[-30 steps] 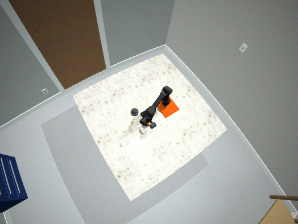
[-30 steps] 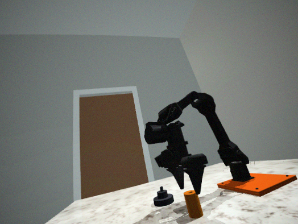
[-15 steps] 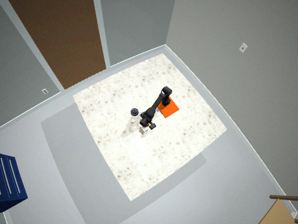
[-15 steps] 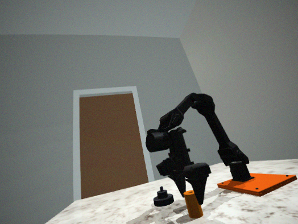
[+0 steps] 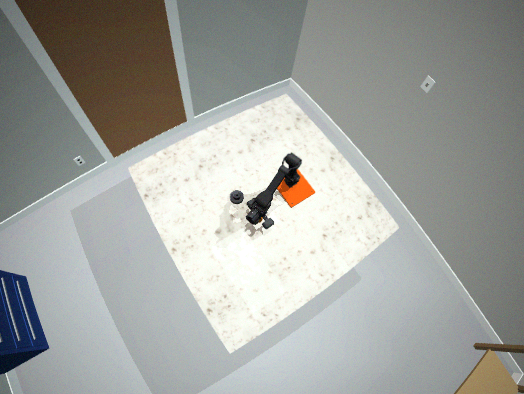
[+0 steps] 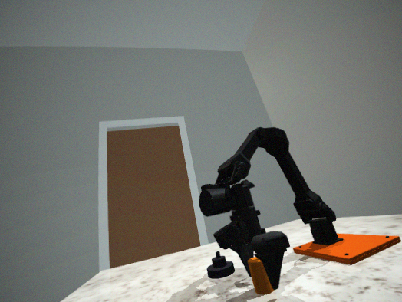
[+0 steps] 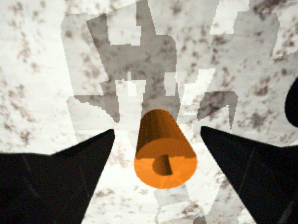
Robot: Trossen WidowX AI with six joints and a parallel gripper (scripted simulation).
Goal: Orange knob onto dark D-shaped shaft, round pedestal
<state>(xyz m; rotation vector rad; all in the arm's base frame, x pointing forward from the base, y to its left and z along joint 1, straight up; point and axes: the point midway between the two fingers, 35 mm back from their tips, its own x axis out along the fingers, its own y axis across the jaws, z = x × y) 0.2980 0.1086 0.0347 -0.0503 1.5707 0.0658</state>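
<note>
Right now my gripper tip is 20 mm below the orange knob. The rest, counted from my gripper tip: round pedestal 180 mm to the right, 40 mm ahead, 20 mm above.
</note>
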